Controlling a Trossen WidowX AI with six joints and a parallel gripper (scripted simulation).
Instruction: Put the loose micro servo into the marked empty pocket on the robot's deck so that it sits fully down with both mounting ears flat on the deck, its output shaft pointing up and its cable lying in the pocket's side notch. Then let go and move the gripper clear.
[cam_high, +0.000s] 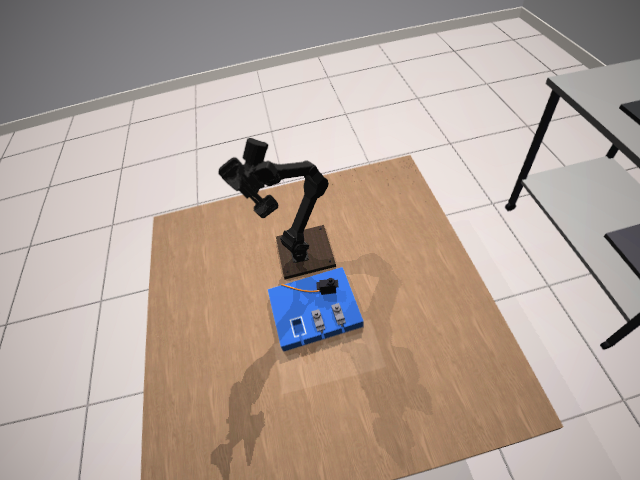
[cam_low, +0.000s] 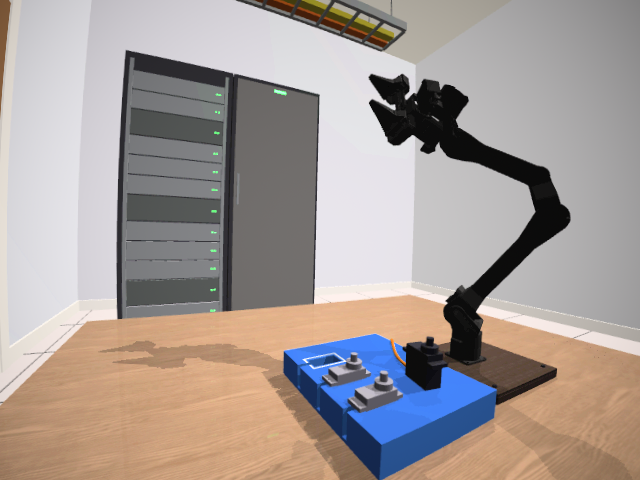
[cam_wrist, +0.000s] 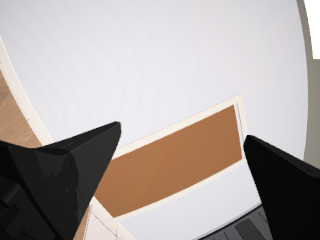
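Now: gripper tip 57 cm above the deck, 9 cm to the right of it and 1 cm past it.
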